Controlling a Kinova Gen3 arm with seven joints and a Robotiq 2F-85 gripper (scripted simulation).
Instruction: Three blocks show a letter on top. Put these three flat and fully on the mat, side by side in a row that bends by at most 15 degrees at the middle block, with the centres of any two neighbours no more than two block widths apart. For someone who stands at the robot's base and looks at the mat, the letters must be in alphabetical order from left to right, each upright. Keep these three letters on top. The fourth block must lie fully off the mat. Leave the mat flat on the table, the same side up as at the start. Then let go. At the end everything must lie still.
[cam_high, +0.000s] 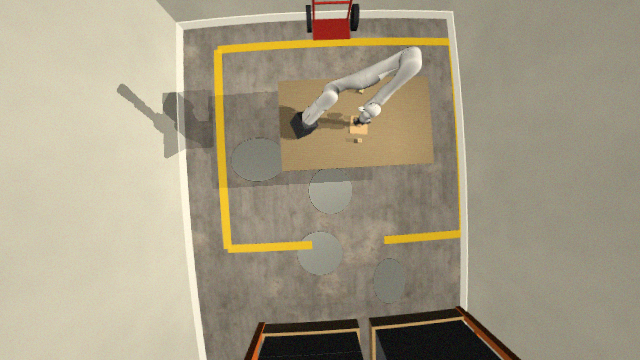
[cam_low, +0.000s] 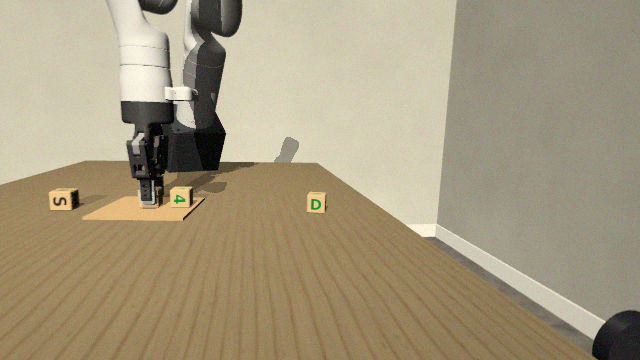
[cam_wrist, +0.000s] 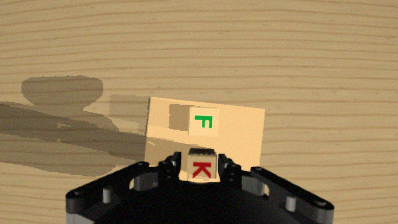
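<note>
Now: the tan mat 3 cm below my hand.
</note>
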